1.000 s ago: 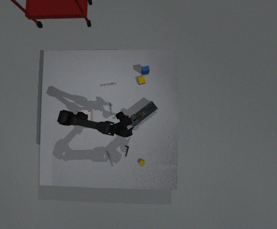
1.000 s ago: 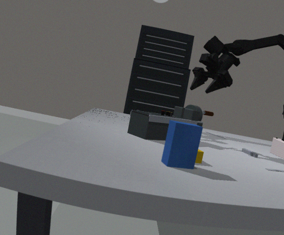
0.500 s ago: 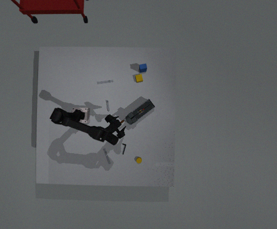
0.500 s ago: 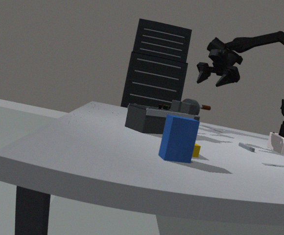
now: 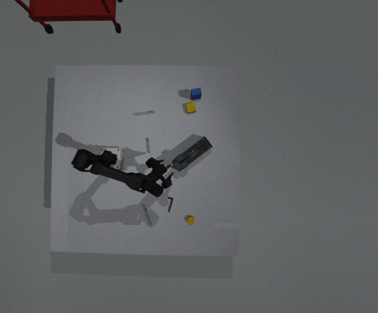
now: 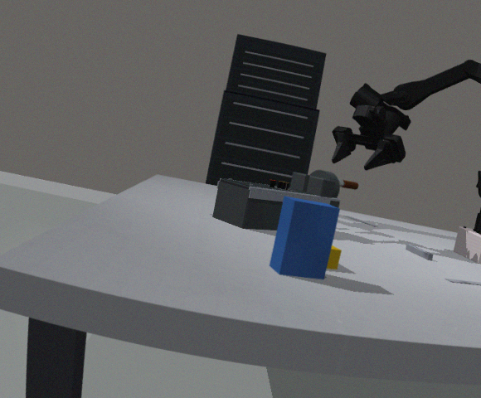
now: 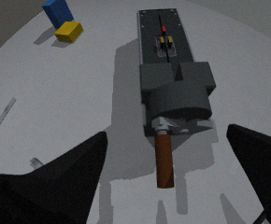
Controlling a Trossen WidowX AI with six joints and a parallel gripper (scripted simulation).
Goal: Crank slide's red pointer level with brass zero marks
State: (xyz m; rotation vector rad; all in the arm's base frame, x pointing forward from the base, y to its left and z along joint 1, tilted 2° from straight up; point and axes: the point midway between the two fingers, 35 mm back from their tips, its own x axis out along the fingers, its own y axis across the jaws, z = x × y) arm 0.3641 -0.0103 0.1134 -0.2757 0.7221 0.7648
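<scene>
The brown crank handle lies 40 mm below my gripper tip, 10 mm to the right of it and 10 mm behind it. Round my gripper tip: red pointer: 150 mm ahead, 120 mm to the left, 70 mm below; then black hex key: 240 mm to the right, 150 mm below, 30 mm ahead; then yellow block: 400 mm to the left, 140 mm below, 80 mm ahead.
</scene>
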